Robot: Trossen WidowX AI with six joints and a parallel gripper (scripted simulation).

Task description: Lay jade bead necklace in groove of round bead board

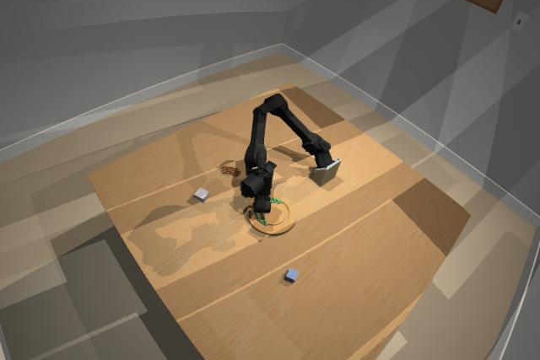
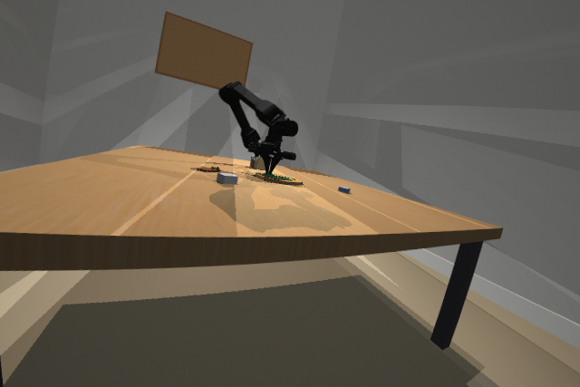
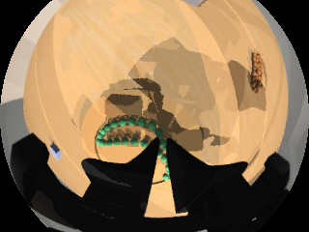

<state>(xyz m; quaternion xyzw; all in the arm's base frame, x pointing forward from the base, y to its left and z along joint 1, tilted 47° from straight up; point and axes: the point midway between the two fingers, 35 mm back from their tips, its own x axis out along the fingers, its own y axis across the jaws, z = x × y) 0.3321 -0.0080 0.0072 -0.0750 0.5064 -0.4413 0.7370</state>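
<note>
My gripper tip is now 2 cm past the round wooden bead board, 5 cm to the right of it and 1 cm above it. From my gripper tip the other things lie so: blue block 7 cm ahead, 31 cm to the left, 1 cm below; pale grey block 18 cm ahead, 16 cm to the right, 1 cm below.
</note>
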